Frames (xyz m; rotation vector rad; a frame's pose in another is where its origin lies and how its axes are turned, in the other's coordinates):
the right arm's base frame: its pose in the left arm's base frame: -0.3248 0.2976 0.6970 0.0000 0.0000 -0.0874
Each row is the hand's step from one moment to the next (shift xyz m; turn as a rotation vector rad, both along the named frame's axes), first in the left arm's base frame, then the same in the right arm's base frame.
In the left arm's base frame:
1: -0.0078 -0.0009 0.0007 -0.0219 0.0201 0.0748
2: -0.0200 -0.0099 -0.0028 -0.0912 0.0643 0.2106
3: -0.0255 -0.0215 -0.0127 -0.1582 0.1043 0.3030
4: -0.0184 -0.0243 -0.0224 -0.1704 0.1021 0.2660
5: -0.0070 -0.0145 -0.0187 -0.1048 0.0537 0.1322
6: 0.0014 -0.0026 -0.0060 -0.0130 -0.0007 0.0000
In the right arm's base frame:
1: -0.0077 -0.0016 0.0007 -0.0236 0.0181 0.0748
2: -0.0191 -0.0116 -0.0028 -0.0965 0.0561 0.2106
3: -0.0235 -0.0236 -0.0127 -0.1667 0.0901 0.3030
4: -0.0162 -0.0258 -0.0224 -0.1787 0.0868 0.2660
5: -0.0057 -0.0151 -0.0187 -0.1091 0.0443 0.1322
6: 0.0016 -0.0025 -0.0060 -0.0129 -0.0018 0.0000

